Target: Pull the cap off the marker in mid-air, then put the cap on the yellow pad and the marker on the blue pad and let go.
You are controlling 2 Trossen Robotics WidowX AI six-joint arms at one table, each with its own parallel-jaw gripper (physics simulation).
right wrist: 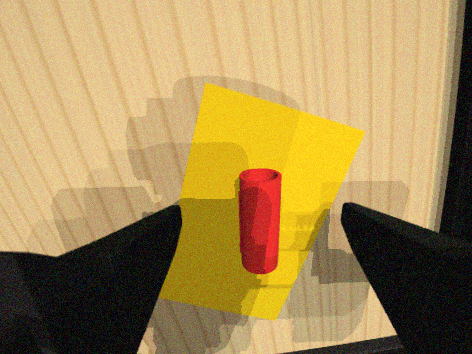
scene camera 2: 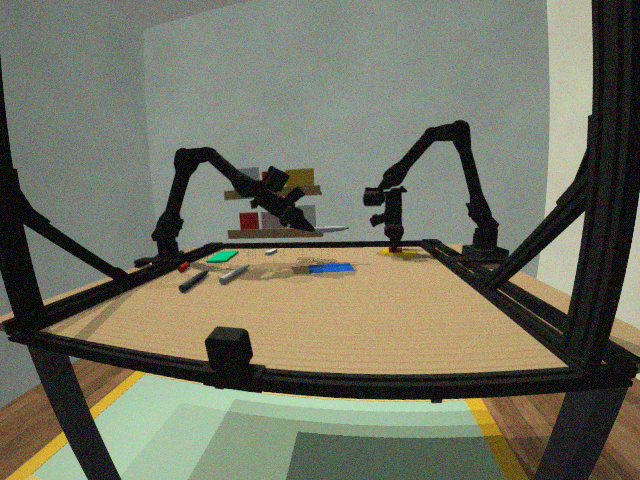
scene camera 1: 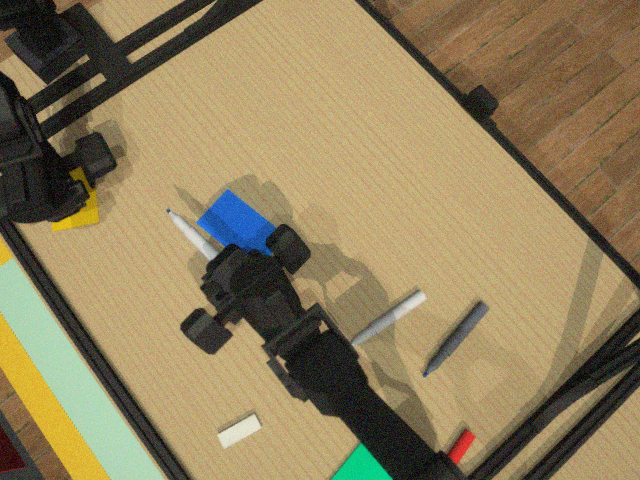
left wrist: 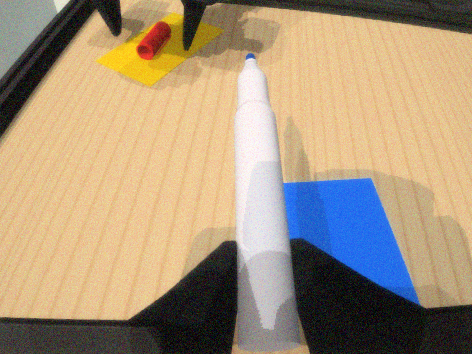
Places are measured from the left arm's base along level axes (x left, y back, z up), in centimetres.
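Where they show: left gripper, fingertip midpoint: [scene camera 2: 315, 230] [left wrist: 263, 252]; right gripper, fingertip midpoint: [right wrist: 260, 213] [scene camera 2: 393, 249] [left wrist: 151, 41]; left arm's base, link origin: [scene camera 2: 168, 254]; right arm's base, link origin: [scene camera 2: 484, 247] [scene camera 1: 42, 37].
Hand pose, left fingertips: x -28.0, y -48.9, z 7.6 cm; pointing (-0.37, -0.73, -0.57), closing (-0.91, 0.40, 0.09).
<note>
Things, the pixels of their top centre, and the offset from my left fingertips. "*": a spot on its surface instead.
- red cap, top centre: [right wrist: 260, 232] [left wrist: 153, 32] dx -3.3, dy -29.4, dz -8.2 cm
- yellow pad, surface spot: [right wrist: 320, 145] [left wrist: 115, 60] * dx +1.2, dy -28.6, dz -10.1 cm
- white marker, top centre: [left wrist: 259, 142] [scene camera 1: 198, 240] [scene camera 2: 327, 226] dx -1.5, dy -3.5, dz +1.3 cm
- blue pad, top centre: [left wrist: 348, 257] [scene camera 1: 241, 229] [scene camera 2: 330, 267] dx -8.1, dy -1.2, dz -10.1 cm
- grey-white marker, top centre: [scene camera 1: 386, 319] [scene camera 2: 236, 269] dx -2.2, dy +25.1, dz -8.2 cm
- dark grey marker, top centre: [scene camera 1: 456, 339] [scene camera 2: 196, 275] dx -3.1, dy +35.9, dz -8.2 cm
- white block, top centre: [scene camera 1: 239, 431] dx +20.4, dy +10.6, dz -8.9 cm
- green pad, top centre: [scene camera 2: 223, 255] dx +23.4, dy +28.5, dz -9.3 cm
- red piece, top centre: [scene camera 1: 462, 447] [scene camera 2: 183, 264] dx +11.3, dy +41.2, dz -8.0 cm
The red cap [left wrist: 154, 40] [right wrist: 259, 222] [scene camera 2: 395, 250] lies on its side on the yellow pad [right wrist: 320, 145] [left wrist: 117, 61] [scene camera 1: 88, 214]. My right gripper [right wrist: 260, 213] [left wrist: 151, 41] is open, with one finger on each side of the cap and apart from it. In scene camera 1 the right arm hides the cap. My left gripper [left wrist: 263, 252] is shut on the white marker [left wrist: 260, 165] [scene camera 1: 191, 235] [scene camera 2: 331, 228], holding it above the table with its bare blue tip pointing away from the fingers. The blue pad [left wrist: 350, 220] [scene camera 1: 227, 206] [scene camera 2: 330, 268] lies below, beside the marker.
A grey-white marker [scene camera 1: 390, 317] [scene camera 2: 234, 274] and a dark grey marker [scene camera 1: 456, 338] [scene camera 2: 193, 281] lie on the table. A white block [scene camera 1: 239, 430], a green pad [scene camera 1: 361, 465] [scene camera 2: 222, 256] and a red piece [scene camera 1: 461, 445] [scene camera 2: 183, 266] lie near the left arm. Black rails edge the table.
</note>
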